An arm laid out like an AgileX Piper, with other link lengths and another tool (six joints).
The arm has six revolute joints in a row. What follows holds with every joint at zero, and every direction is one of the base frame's.
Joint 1 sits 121.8 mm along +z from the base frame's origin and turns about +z.
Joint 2 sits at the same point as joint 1 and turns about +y.
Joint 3 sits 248.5 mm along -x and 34 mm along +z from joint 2 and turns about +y.
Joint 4 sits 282.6 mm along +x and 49.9 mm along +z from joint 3 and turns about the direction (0.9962, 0, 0.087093).
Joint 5 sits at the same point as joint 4 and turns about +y.
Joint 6 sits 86.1 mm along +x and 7.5 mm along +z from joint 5 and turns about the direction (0.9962, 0, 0.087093).
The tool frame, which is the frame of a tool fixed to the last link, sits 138.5 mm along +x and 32 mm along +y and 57.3 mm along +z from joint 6; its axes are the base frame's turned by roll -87.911, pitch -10.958 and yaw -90.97 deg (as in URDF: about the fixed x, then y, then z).
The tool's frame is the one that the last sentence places.
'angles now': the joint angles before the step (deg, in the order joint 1, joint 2, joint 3, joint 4, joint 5, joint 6). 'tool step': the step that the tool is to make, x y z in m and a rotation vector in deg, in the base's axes. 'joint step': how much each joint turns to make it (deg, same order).
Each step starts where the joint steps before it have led.
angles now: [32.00 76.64 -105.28 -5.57 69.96 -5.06]
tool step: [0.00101 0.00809 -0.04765 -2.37 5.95 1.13]
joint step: [0.00 0.00 6.26 1.70 0.01 -0.42]
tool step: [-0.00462 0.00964 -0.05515 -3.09 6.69 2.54]
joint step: [0.00 0.61 6.63 2.58 -0.01 -2.07]
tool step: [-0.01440 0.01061 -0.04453 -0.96 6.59 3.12]
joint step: [0.00 0.22 5.92 4.28 -0.01 -2.34]
